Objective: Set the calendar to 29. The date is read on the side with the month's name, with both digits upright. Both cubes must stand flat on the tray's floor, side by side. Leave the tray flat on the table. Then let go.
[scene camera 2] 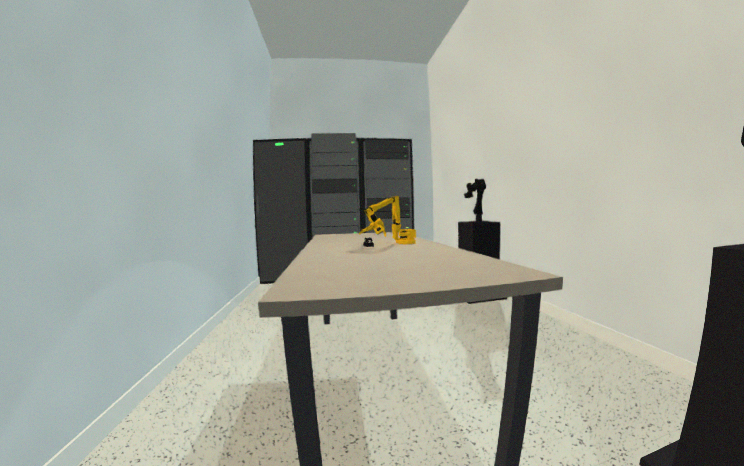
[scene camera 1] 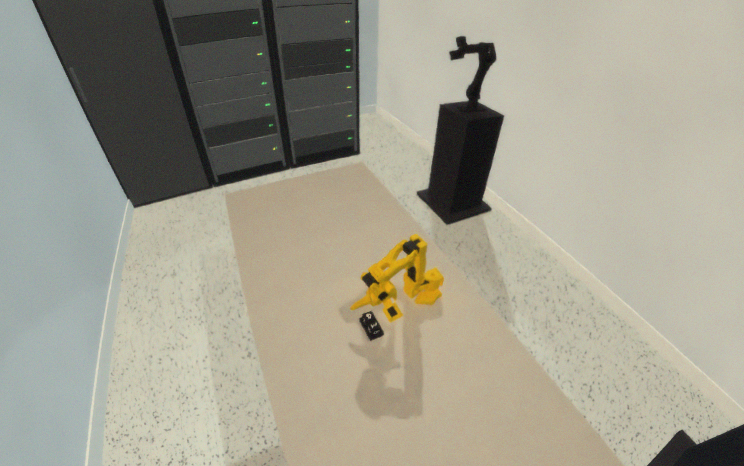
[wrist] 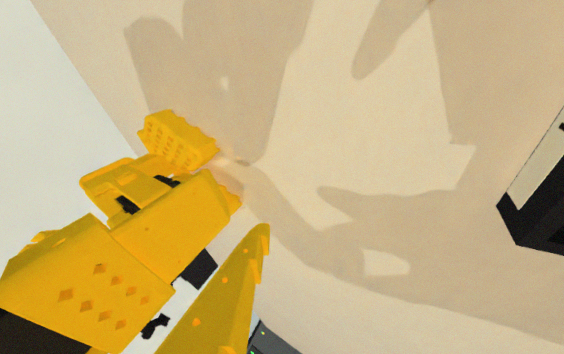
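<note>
The calendar's two black cubes with white marks sit together on the table in the scene views; their digits are too small to read. At the right edge of the wrist view, part of the black tray shows with its pale name strip, which is cut off by the frame. My gripper is open and empty, its jaws parted. It hangs above the table beside the calendar, on the far side in the first scene view, not touching it.
The tan table top carries the yellow arm's base. Dark server racks stand behind the table. A black pedestal with a black arm stands off the table to the right.
</note>
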